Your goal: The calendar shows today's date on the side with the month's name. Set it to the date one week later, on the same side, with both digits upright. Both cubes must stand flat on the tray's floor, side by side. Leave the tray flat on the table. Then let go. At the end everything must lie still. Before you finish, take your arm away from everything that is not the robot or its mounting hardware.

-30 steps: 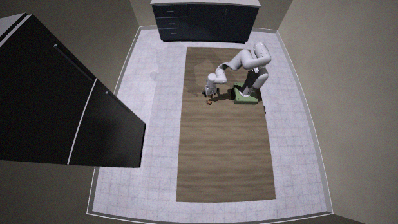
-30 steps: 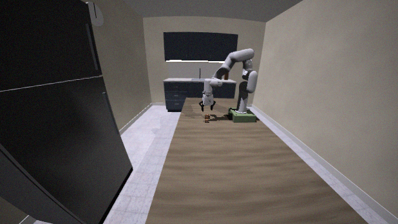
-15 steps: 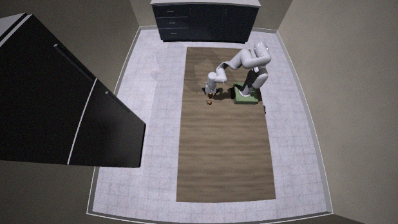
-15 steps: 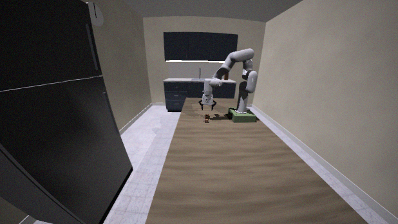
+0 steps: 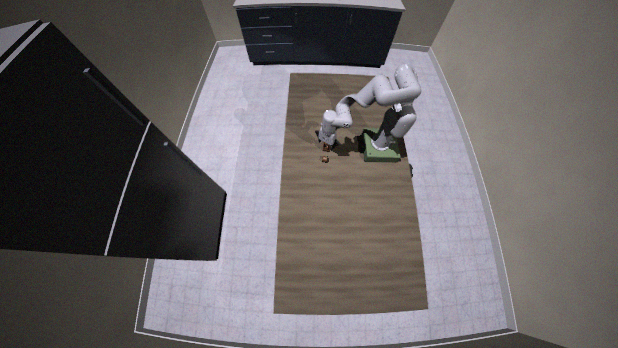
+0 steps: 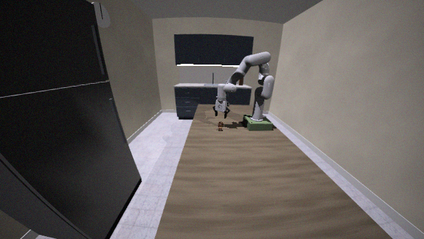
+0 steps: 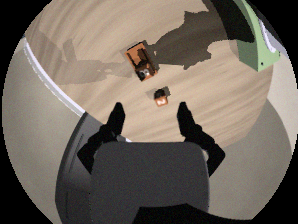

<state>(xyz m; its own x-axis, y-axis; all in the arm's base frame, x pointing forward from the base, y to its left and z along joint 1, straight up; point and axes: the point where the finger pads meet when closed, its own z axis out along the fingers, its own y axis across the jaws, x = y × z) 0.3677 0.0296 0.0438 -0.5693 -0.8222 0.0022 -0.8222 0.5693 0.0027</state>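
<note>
Now: the calendar tray 10 mm behind my hand, 50 mm to the right of it and 110 mm below it. Also, from my hand: calendar cube: 10 mm ahead, 60 mm to the left, 100 mm below.
</note>
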